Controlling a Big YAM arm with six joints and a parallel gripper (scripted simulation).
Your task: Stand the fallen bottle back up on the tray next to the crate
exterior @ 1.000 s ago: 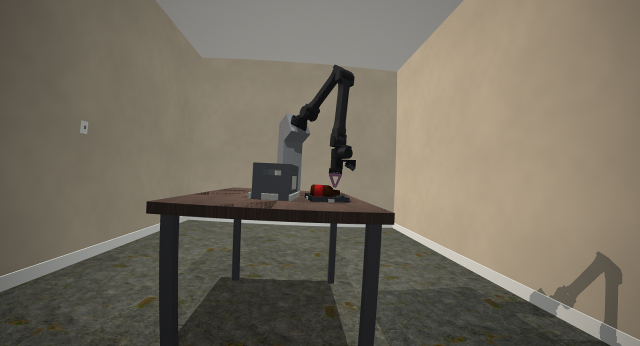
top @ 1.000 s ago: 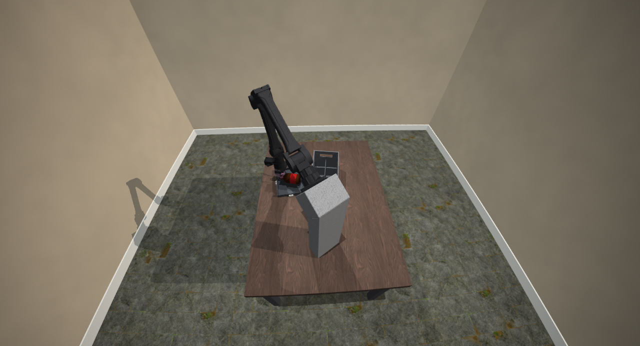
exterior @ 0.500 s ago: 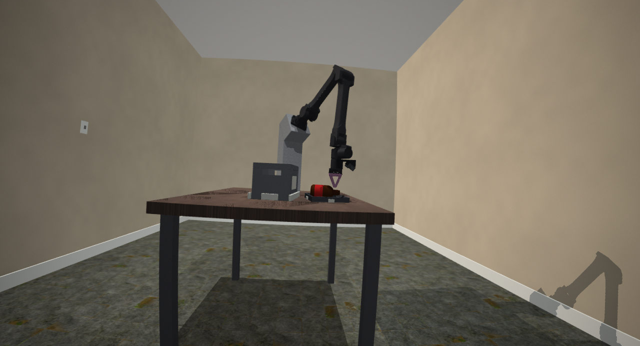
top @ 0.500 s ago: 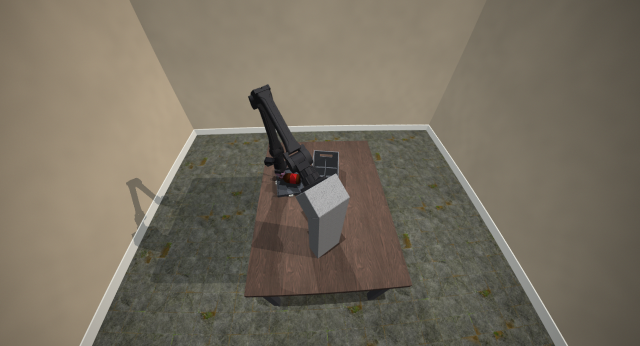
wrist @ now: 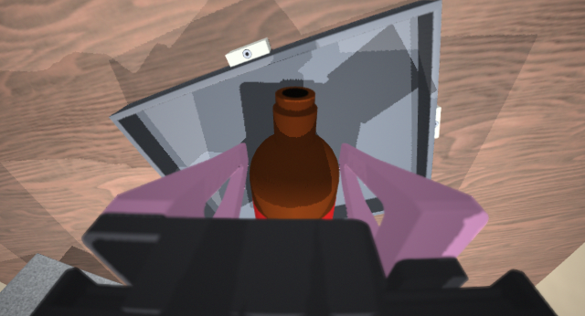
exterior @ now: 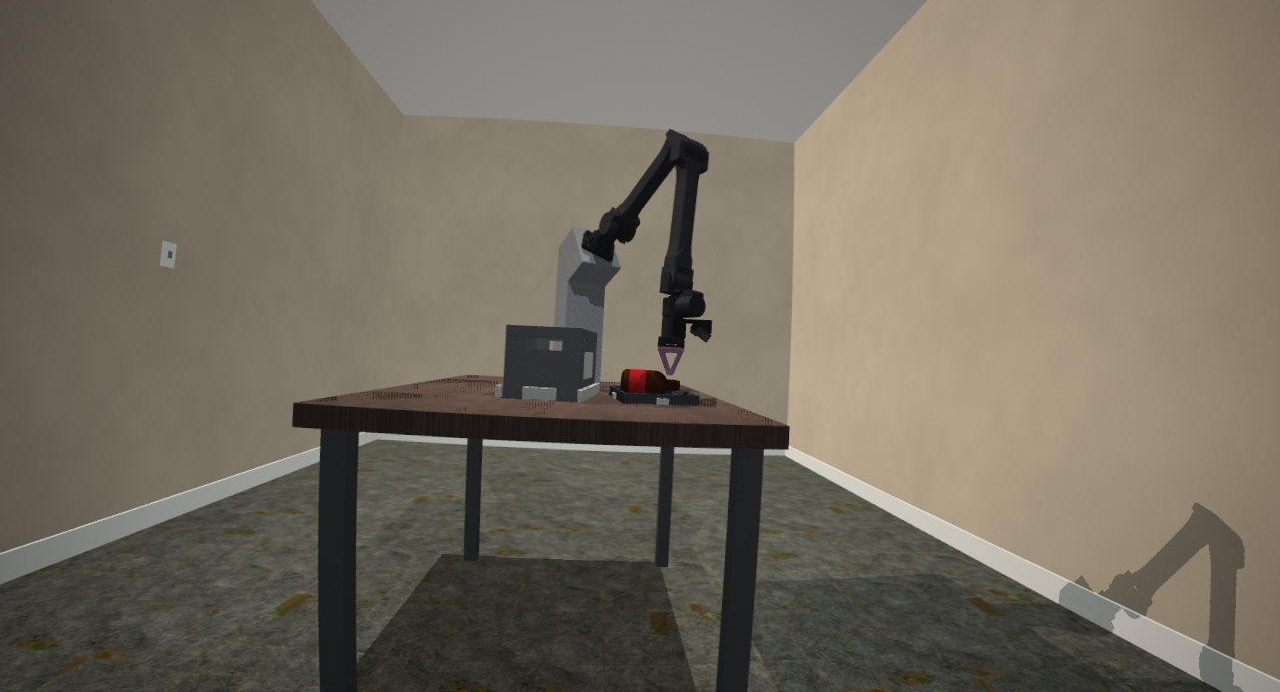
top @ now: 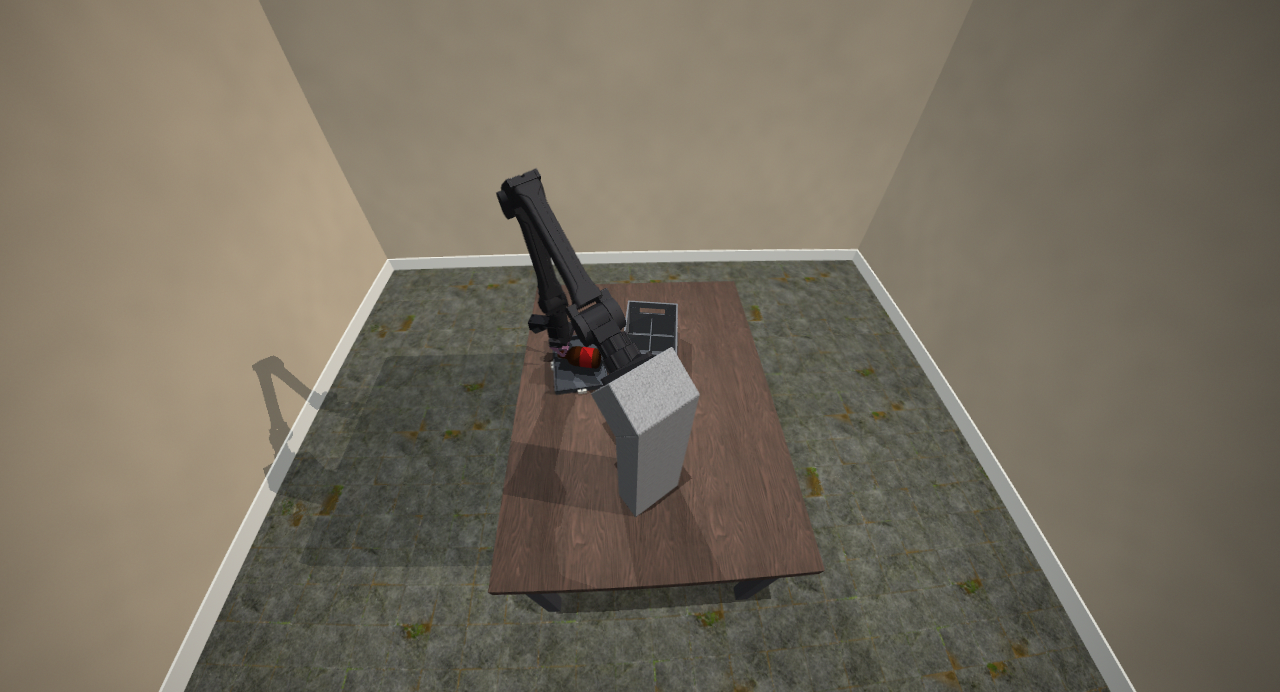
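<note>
Right now the brown bottle is 50 mm to the right of my hand and 40 mm below it. Round my hand: dark grey tray: 70 mm below, 50 mm to the right, 10 mm behind; dark crate: 310 mm to the right, 30 mm ahead, 10 mm above.
</note>
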